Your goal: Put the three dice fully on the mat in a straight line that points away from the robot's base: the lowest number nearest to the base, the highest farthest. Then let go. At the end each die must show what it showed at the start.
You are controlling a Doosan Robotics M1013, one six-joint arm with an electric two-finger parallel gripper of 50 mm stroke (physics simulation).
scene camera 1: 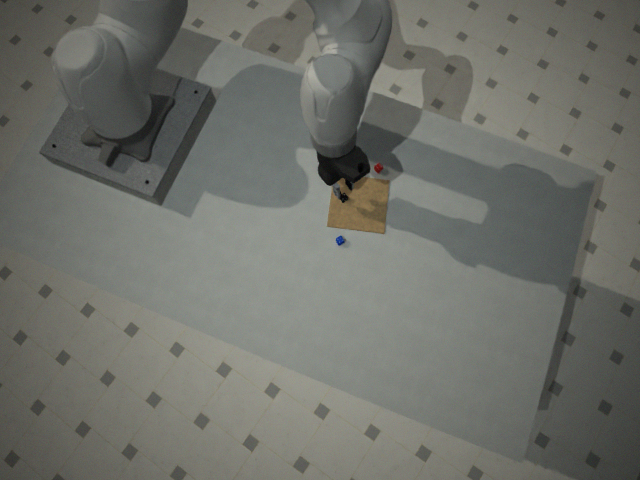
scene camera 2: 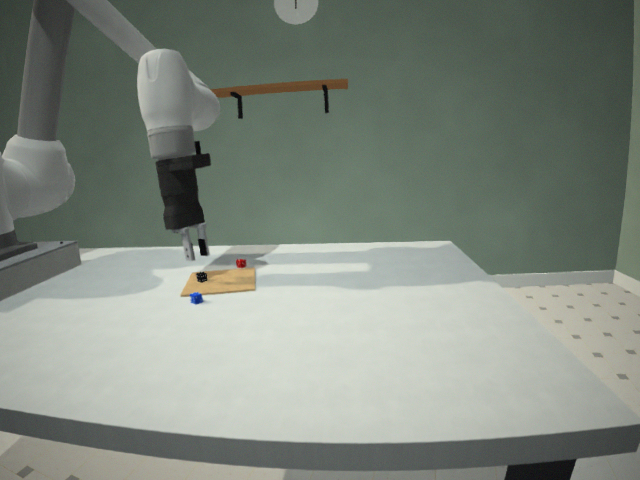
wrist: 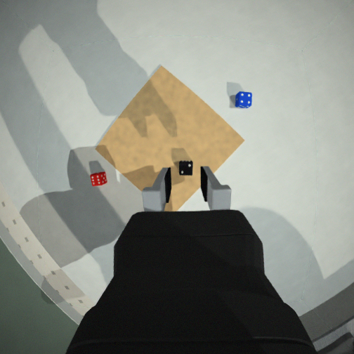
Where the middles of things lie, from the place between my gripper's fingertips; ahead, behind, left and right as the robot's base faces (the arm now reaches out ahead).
Labels:
I see the tan mat (scene camera 1: 365, 210) 50 mm below my hand and 40 mm ahead of it.

